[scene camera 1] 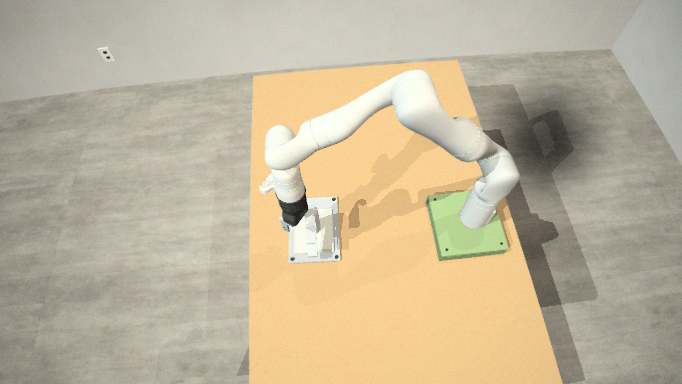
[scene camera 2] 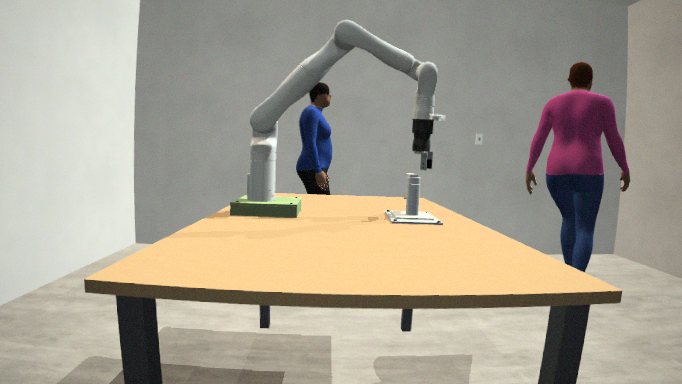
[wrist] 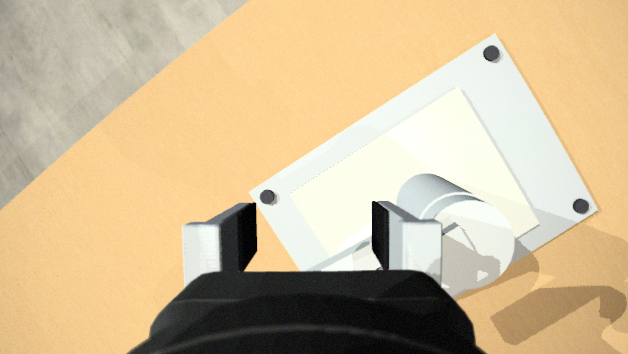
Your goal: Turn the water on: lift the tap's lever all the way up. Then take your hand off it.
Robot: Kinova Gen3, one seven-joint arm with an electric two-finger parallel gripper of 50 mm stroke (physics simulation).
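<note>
The grey tap (scene camera 1: pixel 312 225) (scene camera 2: pixel 412 197) (wrist: pixel 430 192) is an upright round column on a pale base plate (scene camera 1: pixel 327 202) (scene camera 2: pixel 417 221) (wrist: pixel 530 115). Its lever (scene camera 1: pixel 310 234) (scene camera 2: pixel 411 174) is a light bar at the column's top; it looks low and nearly level over the spout, though its exact angle is hard to tell. My gripper (scene camera 1: pixel 285 225) (scene camera 2: pixel 426 161) (wrist: pixel 314 226) is open and empty. It points down, a little above the tap's top and off to its far side from the arm's base, apart from the lever. In the wrist view the gripper body hides most of the lever and spout.
The arm stands on a green block (scene camera 1: pixel 450 240) (scene camera 2: pixel 265 209) at the other side of the orange table (scene camera 1: pixel 390 310) (scene camera 2: pixel 320 255) (wrist: pixel 175 125). The table's edge lies close beyond the base plate. Two people, in blue (scene camera 2: pixel 316 140) and pink (scene camera 2: pixel 577 135), stand behind the table.
</note>
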